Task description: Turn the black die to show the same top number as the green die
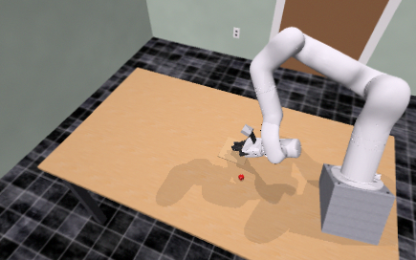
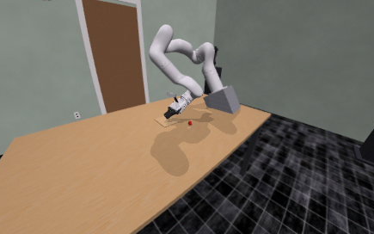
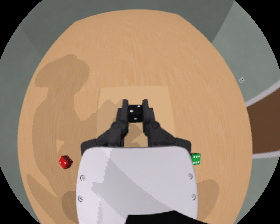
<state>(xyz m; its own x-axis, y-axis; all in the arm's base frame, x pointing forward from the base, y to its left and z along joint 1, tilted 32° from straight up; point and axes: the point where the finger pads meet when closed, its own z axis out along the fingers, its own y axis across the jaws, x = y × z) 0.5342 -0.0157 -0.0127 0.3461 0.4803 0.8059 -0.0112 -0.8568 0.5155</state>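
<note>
My hand is 10 mm short of the black die and 10 mm above it. From my hand the other things lie so: green die: 70 mm behind, 100 mm to the right, 30 mm below; red die: 80 mm behind, 140 mm to the left, 30 mm below; tan mat: 40 mm below.
</note>
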